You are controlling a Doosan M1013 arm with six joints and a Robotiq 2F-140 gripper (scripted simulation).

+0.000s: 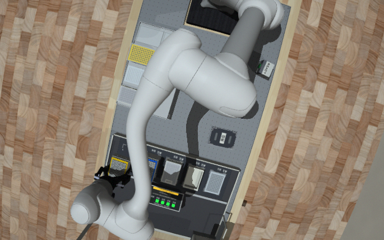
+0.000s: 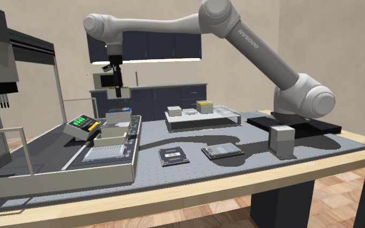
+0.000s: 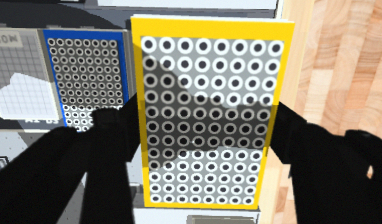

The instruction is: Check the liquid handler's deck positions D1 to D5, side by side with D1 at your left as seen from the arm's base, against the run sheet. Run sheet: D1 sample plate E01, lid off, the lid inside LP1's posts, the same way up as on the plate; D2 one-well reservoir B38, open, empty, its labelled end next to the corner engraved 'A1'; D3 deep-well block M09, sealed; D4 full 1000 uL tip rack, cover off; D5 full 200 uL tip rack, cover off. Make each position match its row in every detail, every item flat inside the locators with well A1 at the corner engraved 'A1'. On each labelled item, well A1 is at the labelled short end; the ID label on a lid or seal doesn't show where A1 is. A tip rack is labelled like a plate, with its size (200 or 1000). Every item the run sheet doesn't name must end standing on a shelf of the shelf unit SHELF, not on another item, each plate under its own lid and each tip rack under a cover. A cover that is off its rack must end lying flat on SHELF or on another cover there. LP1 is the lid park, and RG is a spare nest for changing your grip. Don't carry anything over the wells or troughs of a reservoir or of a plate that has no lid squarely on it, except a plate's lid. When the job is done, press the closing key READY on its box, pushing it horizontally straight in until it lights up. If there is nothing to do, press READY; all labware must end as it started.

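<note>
Right now my hand is 12 cm to the right of the blue-framed tip rack and 12 cm above it. Round my hand: cream reservoir: 37 cm to the left, 17 cm below, 2 cm ahead; yellow-framed tip rack: 1 cm behind, 1 cm above; clear sample plate: 49 cm to the left, 18 cm below, 3 cm ahead.
</note>
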